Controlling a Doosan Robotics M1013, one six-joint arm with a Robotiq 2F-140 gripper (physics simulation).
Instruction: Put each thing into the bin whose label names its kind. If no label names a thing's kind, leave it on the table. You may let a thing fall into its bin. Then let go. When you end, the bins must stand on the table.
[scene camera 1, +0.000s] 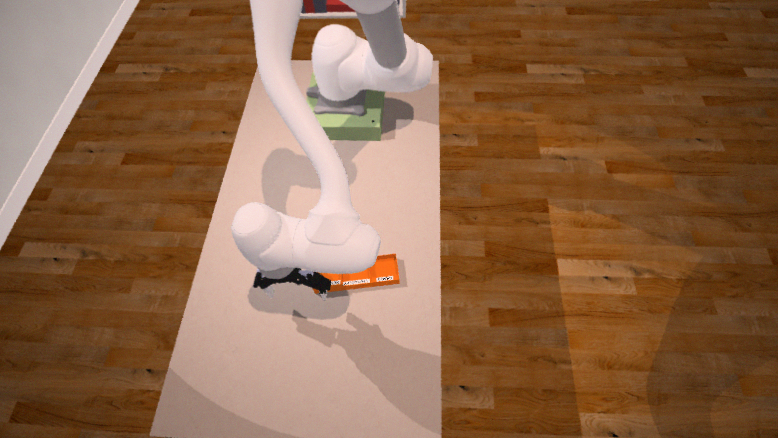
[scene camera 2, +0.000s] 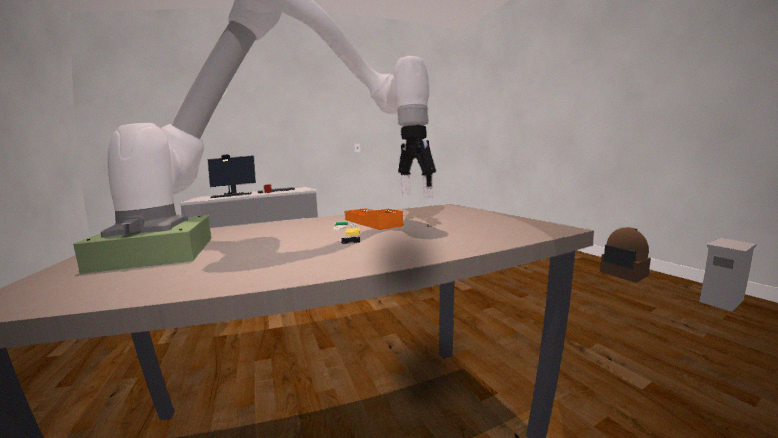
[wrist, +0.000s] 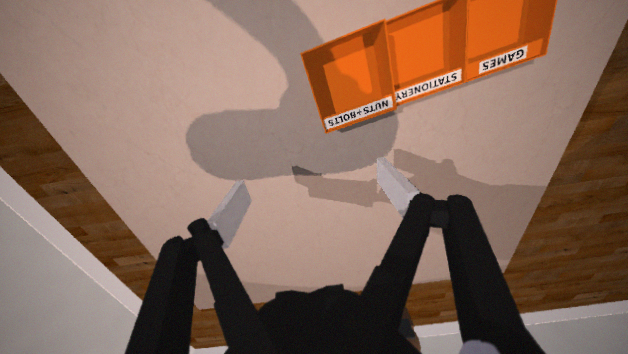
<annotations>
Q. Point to my gripper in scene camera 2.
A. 416, 197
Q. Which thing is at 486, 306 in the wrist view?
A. My gripper.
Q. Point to my gripper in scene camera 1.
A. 298, 294
</annotations>
